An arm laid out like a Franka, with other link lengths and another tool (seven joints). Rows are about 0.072 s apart.
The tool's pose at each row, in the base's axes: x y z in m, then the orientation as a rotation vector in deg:
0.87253, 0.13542, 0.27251, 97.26, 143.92, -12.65
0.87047, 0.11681, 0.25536, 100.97, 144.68, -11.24
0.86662, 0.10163, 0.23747, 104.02, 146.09, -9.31
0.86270, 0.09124, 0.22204, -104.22, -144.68, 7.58
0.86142, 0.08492, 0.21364, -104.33, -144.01, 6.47
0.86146, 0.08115, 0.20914, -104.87, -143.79, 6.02
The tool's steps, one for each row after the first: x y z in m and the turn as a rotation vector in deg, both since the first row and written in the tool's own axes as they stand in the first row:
-0.01340, -0.00767, 0.02016, 0.75, 2.81, 1.57
-0.02287, -0.01569, 0.04044, 1.29, 5.91, 2.52
-0.02835, -0.02218, 0.05745, 1.54, 8.14, 3.06
-0.03226, -0.02516, 0.06683, 1.28, 8.98, 3.37
-0.03498, -0.02622, 0.07192, 1.00, 9.05, 3.76

